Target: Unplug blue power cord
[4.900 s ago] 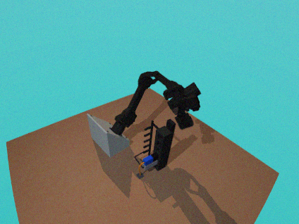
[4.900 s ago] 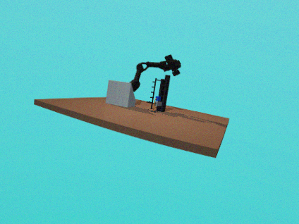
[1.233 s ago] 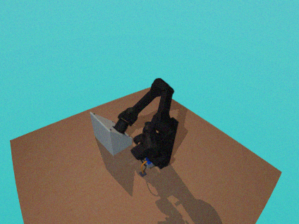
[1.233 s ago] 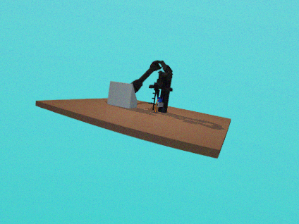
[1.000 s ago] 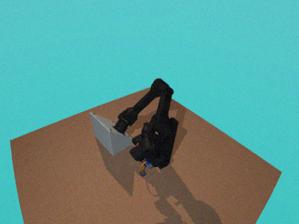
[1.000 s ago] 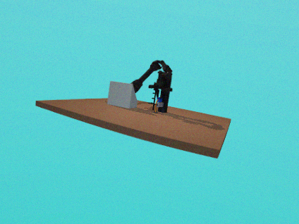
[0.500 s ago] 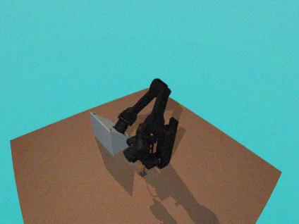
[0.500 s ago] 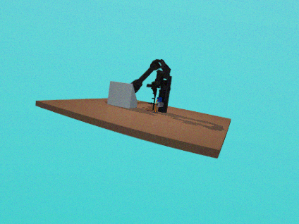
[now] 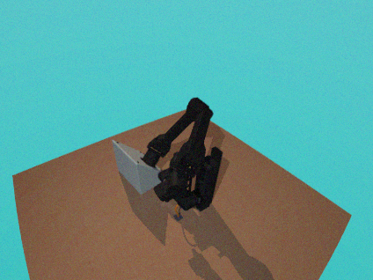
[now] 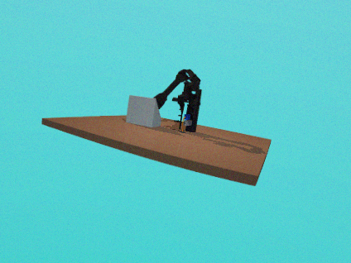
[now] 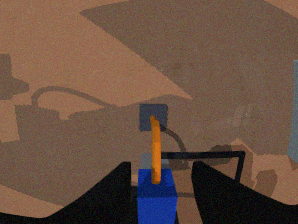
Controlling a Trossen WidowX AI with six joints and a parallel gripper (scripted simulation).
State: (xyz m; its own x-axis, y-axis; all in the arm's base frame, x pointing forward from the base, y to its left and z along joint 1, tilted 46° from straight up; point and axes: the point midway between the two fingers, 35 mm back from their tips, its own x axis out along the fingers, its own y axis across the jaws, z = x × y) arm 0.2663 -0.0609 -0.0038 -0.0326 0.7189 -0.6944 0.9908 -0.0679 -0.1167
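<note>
The blue plug is 60 mm to the left of my gripper tip, 10 mm below it and 10 mm ahead of it.
</note>
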